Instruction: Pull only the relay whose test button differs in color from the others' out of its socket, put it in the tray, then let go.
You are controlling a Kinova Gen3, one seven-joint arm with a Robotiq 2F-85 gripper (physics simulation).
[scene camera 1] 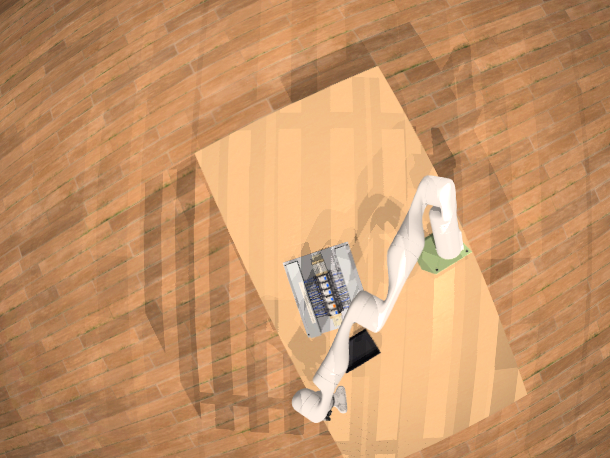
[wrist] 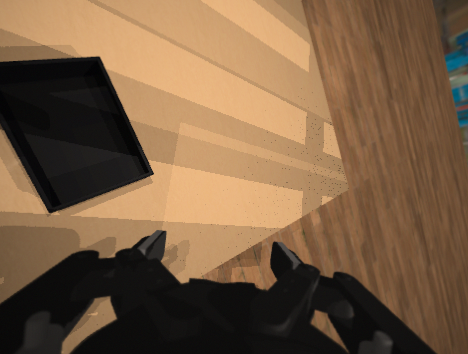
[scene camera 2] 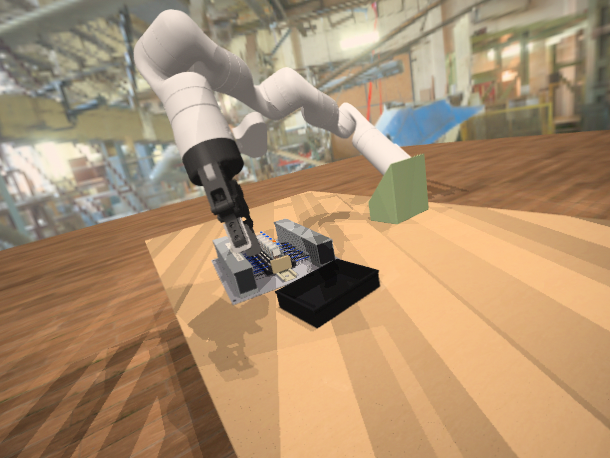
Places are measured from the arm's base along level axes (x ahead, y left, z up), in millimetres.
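Where they show: gripper, fingertip midpoint: [wrist: 219, 247] [scene camera 2: 250, 252]; arm's base at its link origin: [scene camera 1: 449, 249] [scene camera 2: 402, 173].
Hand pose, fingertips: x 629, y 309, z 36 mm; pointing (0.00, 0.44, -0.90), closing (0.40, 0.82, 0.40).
Each offset is from my fingertips to the top centre of the thing. "spot": to the spot under its first point.
The relay with an orange test button @(dx -150, dy -299, dz -97 mm) [scene camera 1: 332, 305] sits in its socket in a row of relays on the grey panel [scene camera 1: 314, 330] [scene camera 2: 229, 290]. The other relays, such as this one @(dx -153, dy -327, dz -97 mm) [scene camera 1: 329, 299], have blue buttons. In the scene camera 2 view the row is small and partly behind the gripper. The black tray @(spot: dx -189, dy -60, dz -163 mm) [scene camera 1: 365, 350] [scene camera 2: 327, 290] [wrist: 75, 130] stands beside the panel, with no relay visible in it; the arm covers part of it in the scene camera 1 view. My gripper [scene camera 1: 328, 415] [wrist: 219, 247] is open and empty, above the table's edge and off to the side of tray and panel.
Grey wire ducts @(dx -62, dy -364, dz -104 mm) [scene camera 2: 239, 270] @(dx -251, dy -340, dz -104 mm) [scene camera 2: 305, 240] rise on both sides of the relay row, with blue wires between. A beige block @(dx -144, dy -253, dz -126 mm) [scene camera 2: 281, 264] stands at the row's end. The arm's green base [scene camera 1: 436, 260] [scene camera 2: 400, 192] is across the table. My arm passes over the panel's corner.
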